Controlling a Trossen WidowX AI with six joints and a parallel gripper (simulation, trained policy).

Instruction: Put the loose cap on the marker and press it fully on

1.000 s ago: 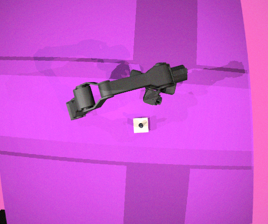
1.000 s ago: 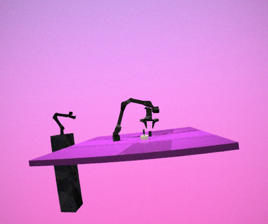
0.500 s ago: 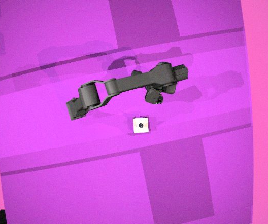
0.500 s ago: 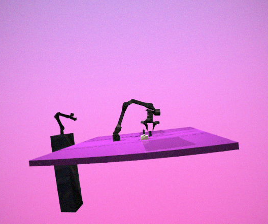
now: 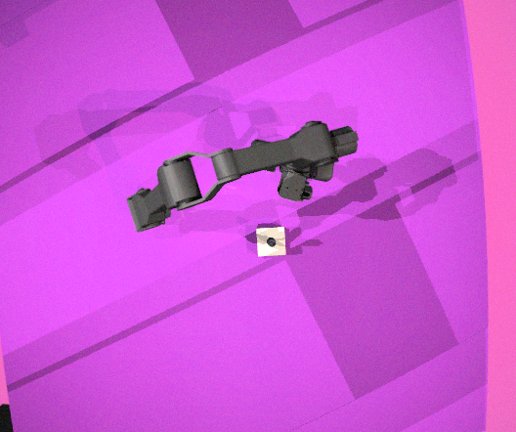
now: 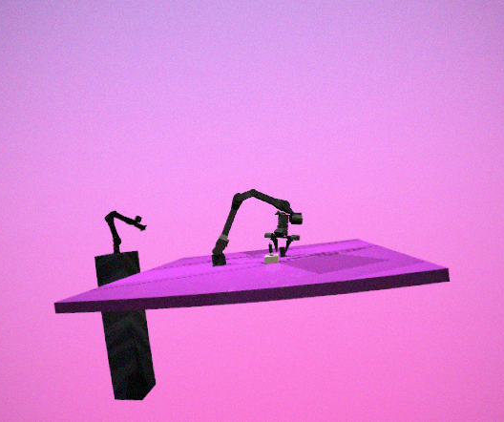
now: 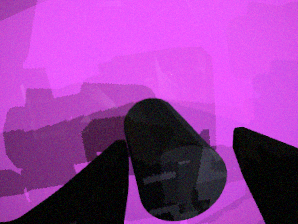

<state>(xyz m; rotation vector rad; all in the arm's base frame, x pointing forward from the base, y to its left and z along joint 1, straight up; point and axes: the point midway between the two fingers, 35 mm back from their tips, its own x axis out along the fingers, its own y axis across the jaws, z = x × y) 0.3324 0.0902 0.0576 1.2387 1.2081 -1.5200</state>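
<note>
Right now the white holder block is 40 mm behind my gripper tip, 180 mm to the right of it and 10 mm below it. From my gripper tip the other things lie so: dark cap: 10 mm ahead.
</note>
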